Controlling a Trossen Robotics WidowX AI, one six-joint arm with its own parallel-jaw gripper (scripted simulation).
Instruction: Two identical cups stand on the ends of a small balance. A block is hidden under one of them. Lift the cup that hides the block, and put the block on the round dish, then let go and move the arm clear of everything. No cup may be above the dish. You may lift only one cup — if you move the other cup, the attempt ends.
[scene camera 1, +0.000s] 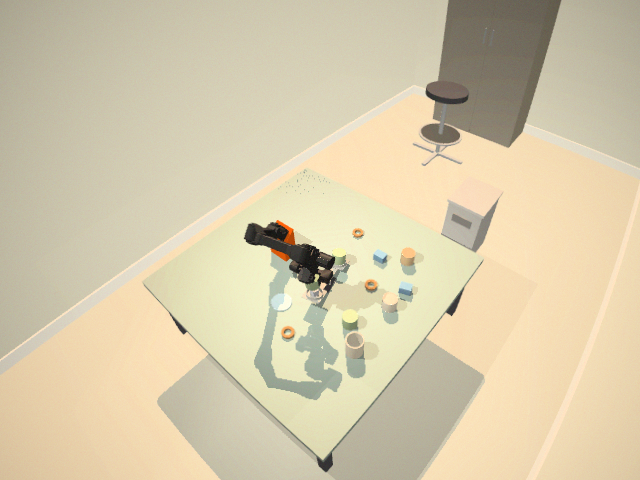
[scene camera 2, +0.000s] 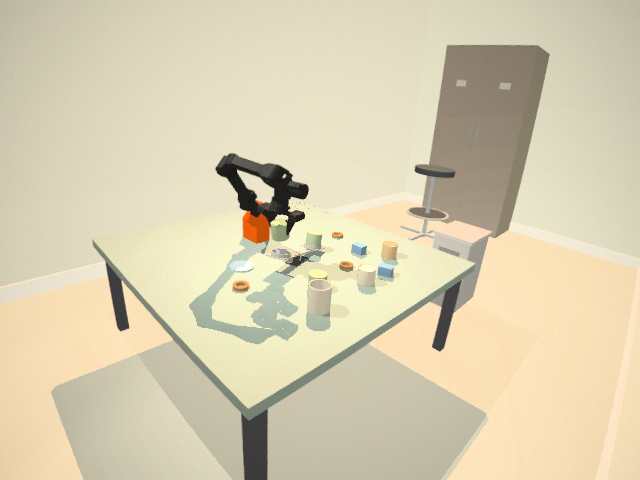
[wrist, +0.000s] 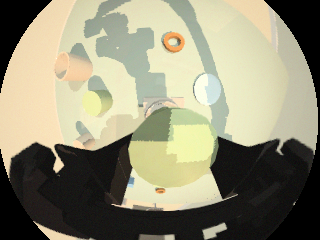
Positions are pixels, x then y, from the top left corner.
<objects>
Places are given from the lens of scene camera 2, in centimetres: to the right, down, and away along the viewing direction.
my gripper (scene camera 2: 279, 232): -16, -3, 141
tall beige cup (scene camera 2: 319, 291): 0, 17, 117
</objects>
